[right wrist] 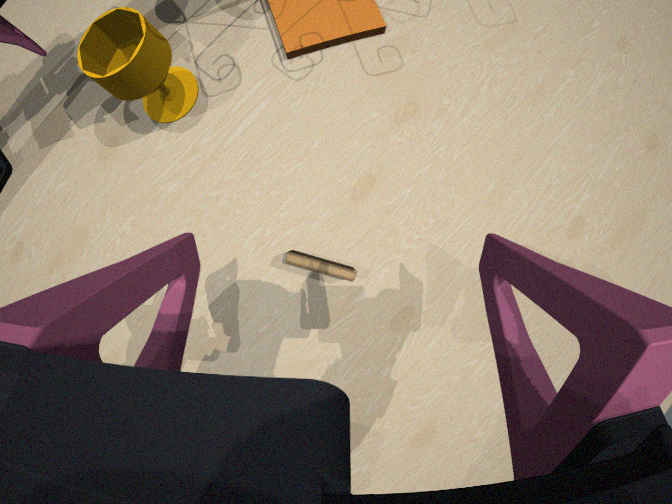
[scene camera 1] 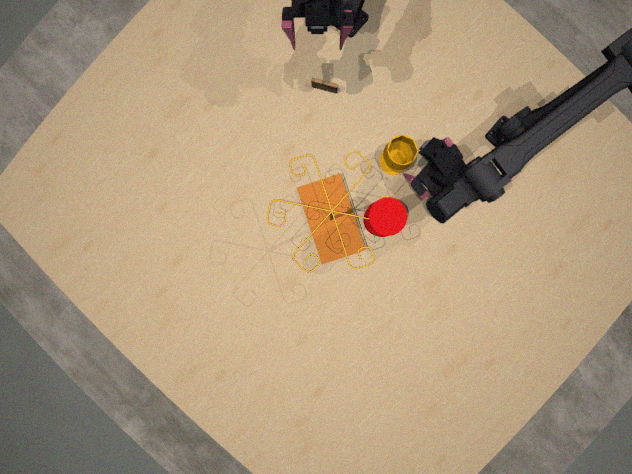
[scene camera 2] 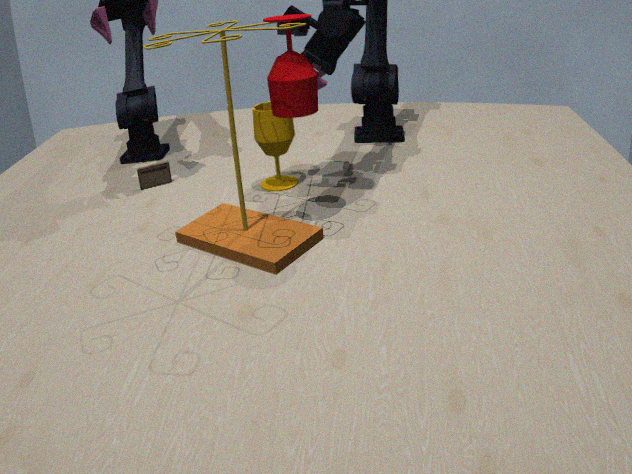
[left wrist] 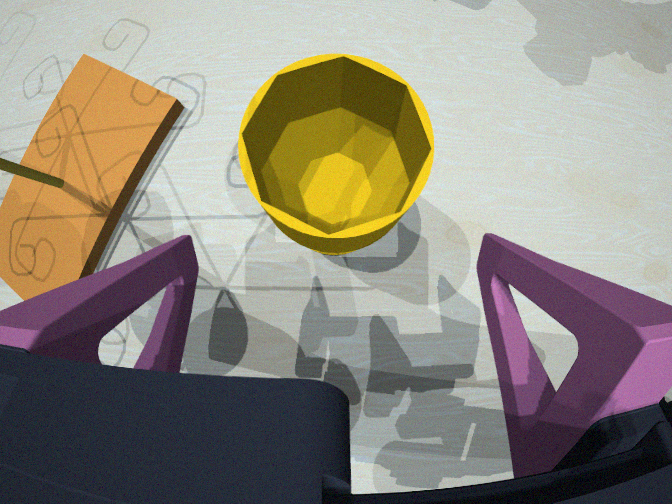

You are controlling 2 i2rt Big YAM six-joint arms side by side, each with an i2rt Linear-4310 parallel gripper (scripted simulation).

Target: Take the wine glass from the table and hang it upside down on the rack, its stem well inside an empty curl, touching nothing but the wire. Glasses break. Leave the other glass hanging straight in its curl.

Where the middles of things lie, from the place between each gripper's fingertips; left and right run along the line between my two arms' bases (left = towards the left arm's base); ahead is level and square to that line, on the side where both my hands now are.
My right gripper is now 20 mm short of the yellow wine glass (scene camera 2: 274, 135), 270 mm to the right of it and 280 mm above it. From my right hand the other things lie so: small brown block (scene camera 2: 156, 174): 20 mm behind, 320 mm below; then red glass (scene camera 2: 292, 81): 200 mm ahead, 330 mm to the left, 50 mm below.
Now: the yellow wine glass 50 mm to the right of my left hand and 120 mm below it. Round my left hand: small brown block: 50 mm behind, 330 mm to the right, 170 mm below; then red glass: 170 mm ahead, 10 mm to the left, 100 mm above.
